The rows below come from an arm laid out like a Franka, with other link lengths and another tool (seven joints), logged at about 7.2 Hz.
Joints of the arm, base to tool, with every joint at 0 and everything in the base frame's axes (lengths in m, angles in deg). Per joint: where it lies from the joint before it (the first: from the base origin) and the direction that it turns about. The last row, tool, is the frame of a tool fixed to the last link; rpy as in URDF.
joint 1: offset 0 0 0.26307 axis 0 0 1
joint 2: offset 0 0 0 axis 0 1 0
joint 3: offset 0 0 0.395 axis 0 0 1
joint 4: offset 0.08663 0 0 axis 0 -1 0
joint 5: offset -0.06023 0 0.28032 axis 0 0 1
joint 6: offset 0 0 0 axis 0 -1 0
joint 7: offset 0.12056 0 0 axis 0 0 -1
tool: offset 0.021 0.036 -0.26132 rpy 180 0.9 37.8
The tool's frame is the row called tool.
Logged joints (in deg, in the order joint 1, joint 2, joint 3, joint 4, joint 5, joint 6, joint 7), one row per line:
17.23 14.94 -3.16 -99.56 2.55 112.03 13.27
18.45 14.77 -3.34 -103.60 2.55 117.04 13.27
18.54 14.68 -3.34 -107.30 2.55 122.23 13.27
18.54 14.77 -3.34 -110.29 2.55 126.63 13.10
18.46 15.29 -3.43 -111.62 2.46 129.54 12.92
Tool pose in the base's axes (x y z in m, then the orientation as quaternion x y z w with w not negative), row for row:
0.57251 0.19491 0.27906 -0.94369 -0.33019 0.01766 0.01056
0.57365 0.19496 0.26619 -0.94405 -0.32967 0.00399 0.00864
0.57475 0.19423 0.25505 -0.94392 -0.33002 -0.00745 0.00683
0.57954 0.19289 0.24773 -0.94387 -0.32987 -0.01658 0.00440
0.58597 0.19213 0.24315 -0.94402 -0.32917 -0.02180 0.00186
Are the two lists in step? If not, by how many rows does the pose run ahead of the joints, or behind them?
The pose runs 1 row ahead of the joints: the pose in row i belongs to the joints in row i + 1.
